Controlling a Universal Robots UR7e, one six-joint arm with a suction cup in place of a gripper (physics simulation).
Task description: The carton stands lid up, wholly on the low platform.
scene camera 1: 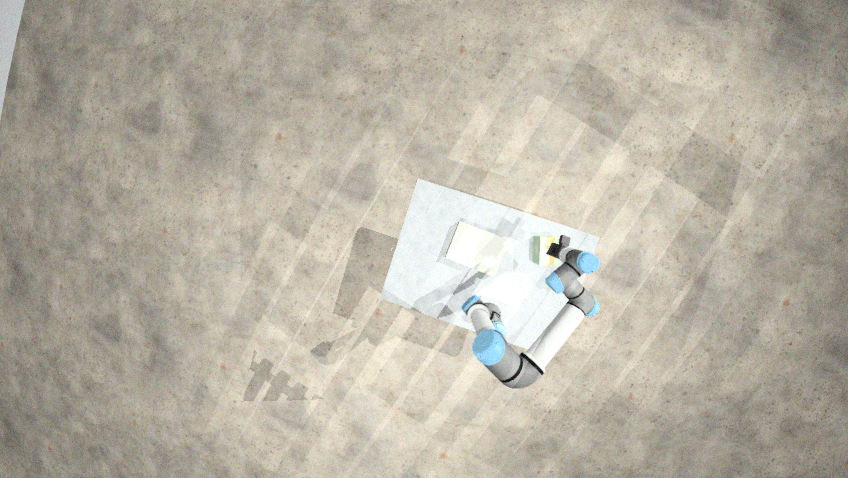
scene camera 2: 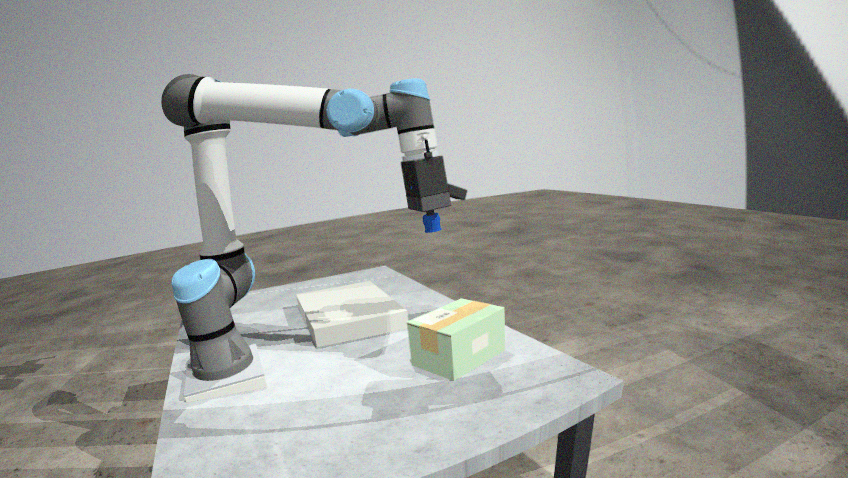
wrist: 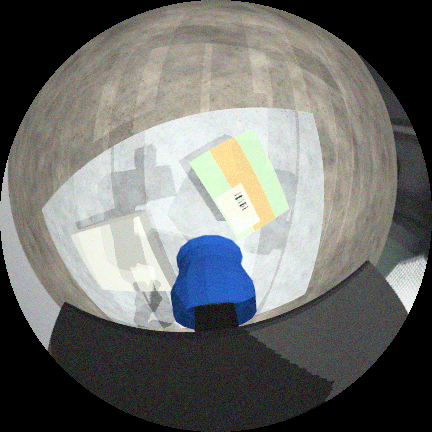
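Where they show: hand, tool point: (scene camera 2: 433, 230) (wrist: 209, 262); arm's base, link origin: (scene camera 2: 223, 365).
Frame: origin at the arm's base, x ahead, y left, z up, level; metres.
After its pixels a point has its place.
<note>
The light green carton (scene camera 1: 538, 249) @(x 0.487, y -0.092, z 0.056 m) (scene camera 2: 481, 342) @(x 0.530, y -0.203, z 0.027 m) (wrist: 258, 165) @(x 0.538, y -0.175, z 0.077 m) stands on the table, lid up, with orange tape and a barcode label on its top. It is apart from the low platform. The low cream platform (scene camera 1: 467, 244) @(x 0.353, y 0.298, z 0.024 m) (scene camera 2: 353, 331) @(x 0.331, y 0.072, z -0.001 m) (wrist: 95, 255) @(x 0.382, y 0.293, z 0.024 m) lies flat on the table beside the carton, with shadows across its top. My gripper, a blue suction cup (scene camera 2: 432, 223) (wrist: 213, 280), is open and holds nothing. It hangs high above the table, well above the carton's height. In scene camera 1 the cup is hidden, and the black tool body partly covers the carton.
The pale grey table (scene camera 1: 406, 237) @(x 0.243, y 0.666, z -0.024 m) (scene camera 2: 332, 442) @(x 0.190, y -0.337, z -0.024 m) (wrist: 307, 170) @(x 0.513, y -0.382, z -0.024 m) bears the carton and platform. The arm's base (scene camera 2: 219, 350) @(x 0.010, y -0.060, z 0.061 m) stands on a thin plate at the table's left in scene camera 2. The carton is near the table's right edge there. Floor surrounds the table.
</note>
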